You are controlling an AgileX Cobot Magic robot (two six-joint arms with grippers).
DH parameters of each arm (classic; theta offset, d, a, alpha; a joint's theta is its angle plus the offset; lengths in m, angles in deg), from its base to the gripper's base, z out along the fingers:
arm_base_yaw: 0 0.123 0 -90
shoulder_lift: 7.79 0 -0.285 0
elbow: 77.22 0 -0.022 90
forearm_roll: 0 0.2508 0 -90
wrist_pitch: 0 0 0.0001 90
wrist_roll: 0 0.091 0 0
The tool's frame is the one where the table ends.
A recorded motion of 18 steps. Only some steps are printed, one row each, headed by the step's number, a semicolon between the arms.
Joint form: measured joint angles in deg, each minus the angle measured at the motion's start. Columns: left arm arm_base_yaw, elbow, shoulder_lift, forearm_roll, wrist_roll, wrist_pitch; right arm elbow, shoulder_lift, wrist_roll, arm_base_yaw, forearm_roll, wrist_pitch.
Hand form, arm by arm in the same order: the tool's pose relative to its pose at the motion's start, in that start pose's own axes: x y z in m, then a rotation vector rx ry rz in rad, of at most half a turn. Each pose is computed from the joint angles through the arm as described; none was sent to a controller.
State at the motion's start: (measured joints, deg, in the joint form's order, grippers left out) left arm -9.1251 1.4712 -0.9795 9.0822 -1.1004 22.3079; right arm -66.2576 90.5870 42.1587 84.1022 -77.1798 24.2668
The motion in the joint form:
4: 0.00 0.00 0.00 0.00 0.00 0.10; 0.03 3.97 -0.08 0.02 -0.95 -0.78
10: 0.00 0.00 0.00 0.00 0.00 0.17; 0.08 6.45 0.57 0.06 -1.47 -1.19
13: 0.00 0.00 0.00 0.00 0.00 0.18; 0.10 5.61 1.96 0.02 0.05 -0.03
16: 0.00 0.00 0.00 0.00 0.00 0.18; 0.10 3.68 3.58 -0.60 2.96 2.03
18: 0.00 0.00 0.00 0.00 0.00 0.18; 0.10 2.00 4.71 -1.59 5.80 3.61
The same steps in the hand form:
4: 0.0002 0.0000 0.0000 0.0000 0.0017 0.0000; 0.0089 0.0178 0.0198 -0.0406 0.0381 -0.0443
10: 0.0003 0.0000 0.0000 -0.0001 0.0030 0.0000; 0.0154 0.0294 0.0315 -0.0663 0.0636 -0.0587
13: 0.0003 0.0000 0.0000 -0.0001 0.0031 0.0000; 0.0152 0.0249 0.0275 -0.0503 0.0764 -0.0051
16: 0.0003 0.0000 0.0000 -0.0001 0.0031 0.0000; 0.0158 0.0126 0.0193 -0.0147 0.0991 0.0863
18: 0.0003 0.0000 0.0000 -0.0001 0.0031 0.0000; 0.0182 0.0006 0.0127 0.0158 0.1219 0.1693

